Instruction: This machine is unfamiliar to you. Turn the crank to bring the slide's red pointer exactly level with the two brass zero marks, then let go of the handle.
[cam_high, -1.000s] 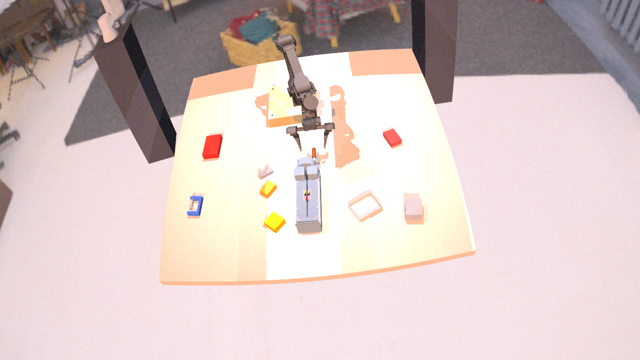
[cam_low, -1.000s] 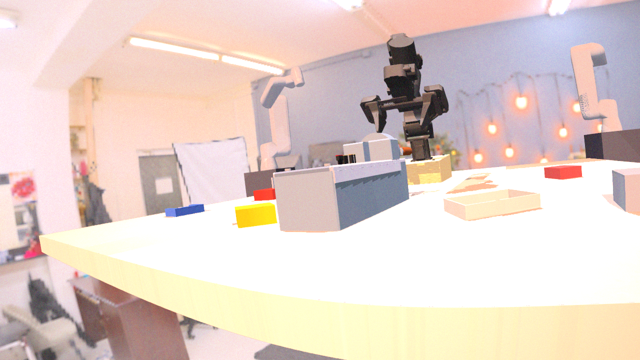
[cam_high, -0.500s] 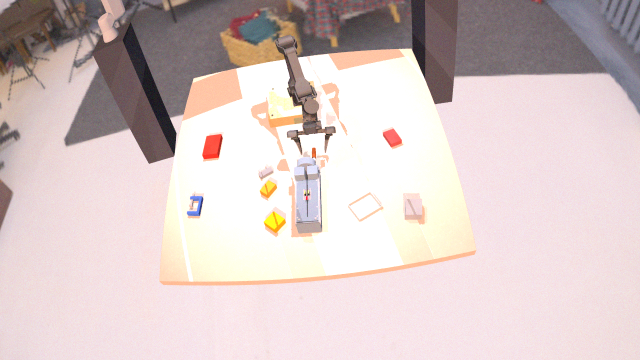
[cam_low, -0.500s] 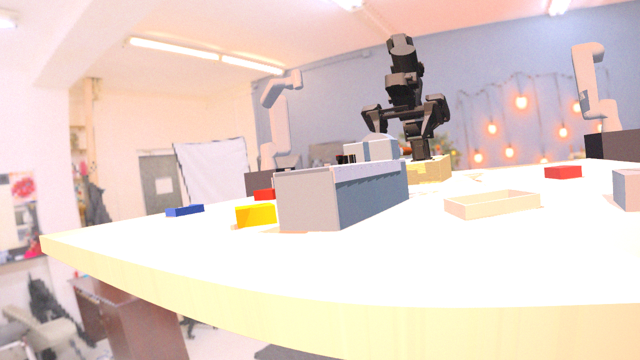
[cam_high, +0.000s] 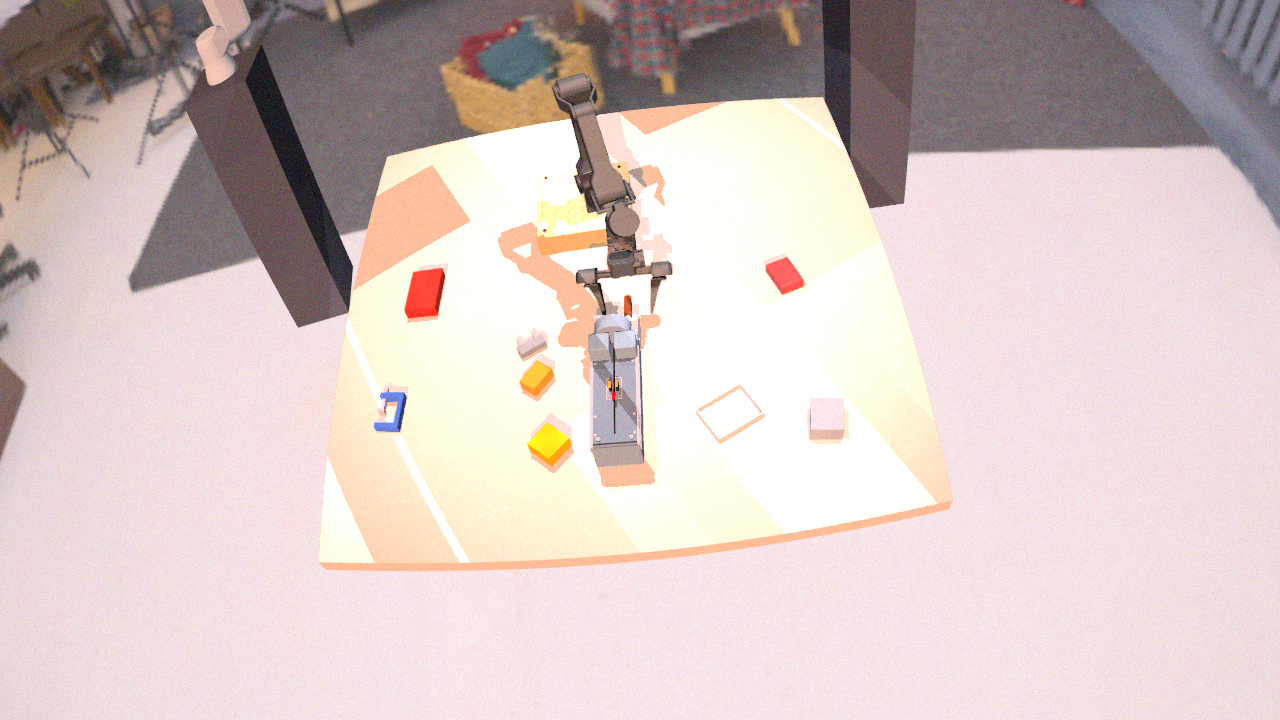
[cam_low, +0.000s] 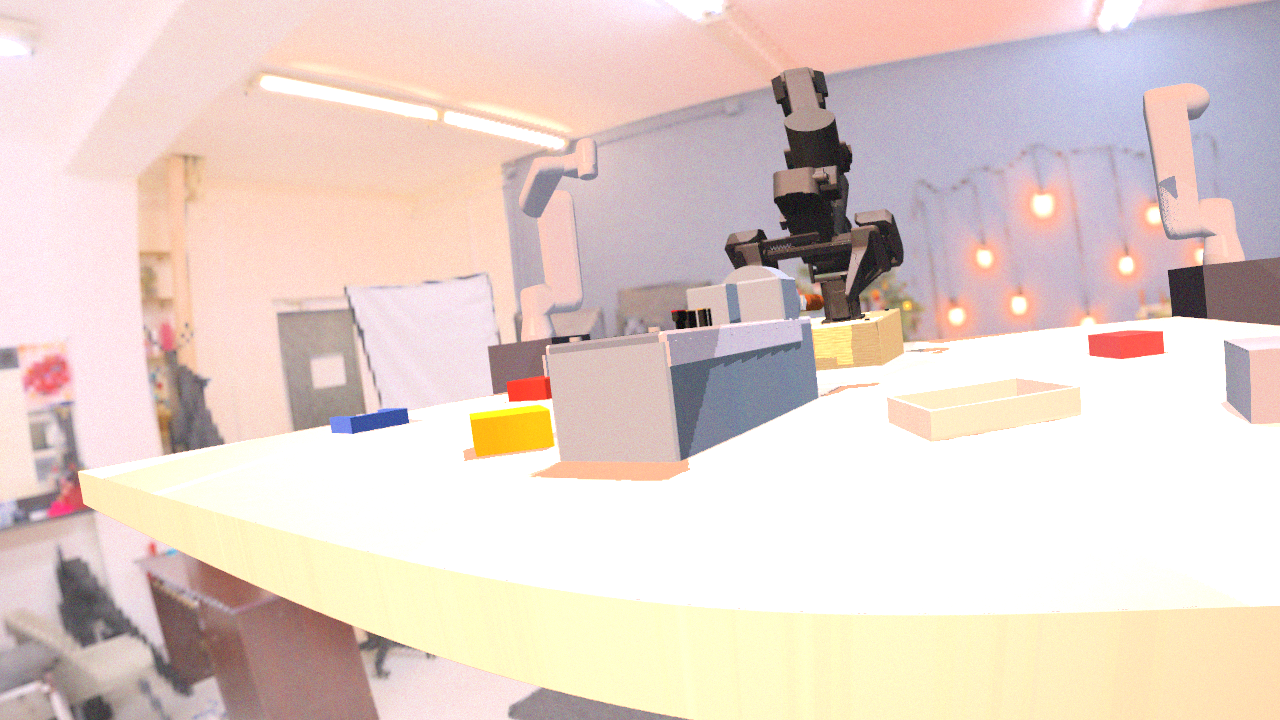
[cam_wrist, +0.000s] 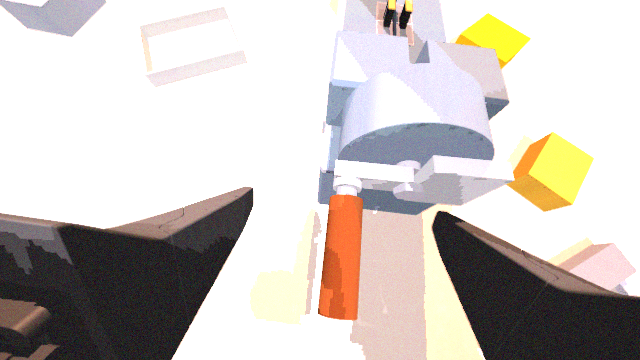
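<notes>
Right now my gripper tip is 2 cm past the orange crank handle. The rest, counted from my gripper tip: shallow white tray: 22 cm ahead, 15 cm to the left, 8 cm below; red pointer: 18 cm ahead, 6 cm to the right; yellow cube: 21 cm ahead, 20 cm to the right, 7 cm below.
</notes>
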